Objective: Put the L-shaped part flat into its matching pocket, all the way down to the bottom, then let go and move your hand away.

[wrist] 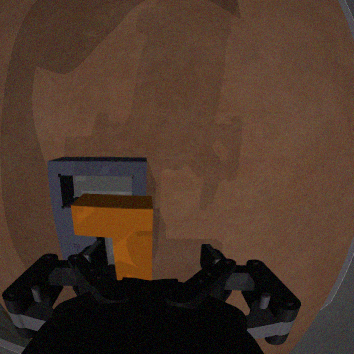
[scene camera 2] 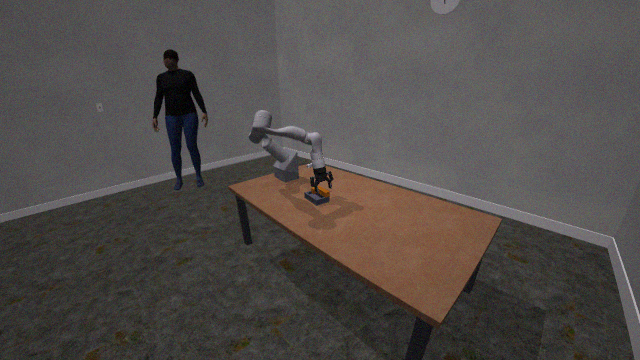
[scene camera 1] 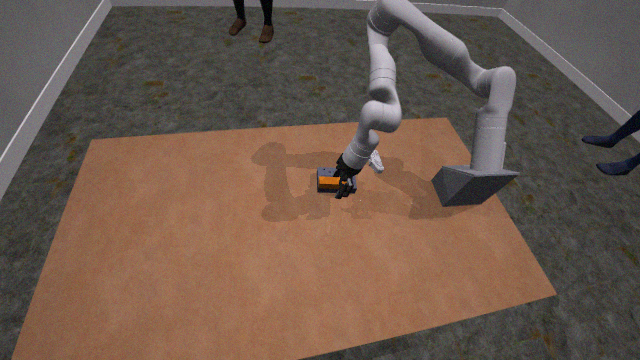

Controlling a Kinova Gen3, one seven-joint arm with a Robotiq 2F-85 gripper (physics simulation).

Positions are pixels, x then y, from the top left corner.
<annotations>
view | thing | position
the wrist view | my gripper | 152, 253
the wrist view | orange L-shaped part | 127, 219
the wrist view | pocket block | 69, 176
</annotations>
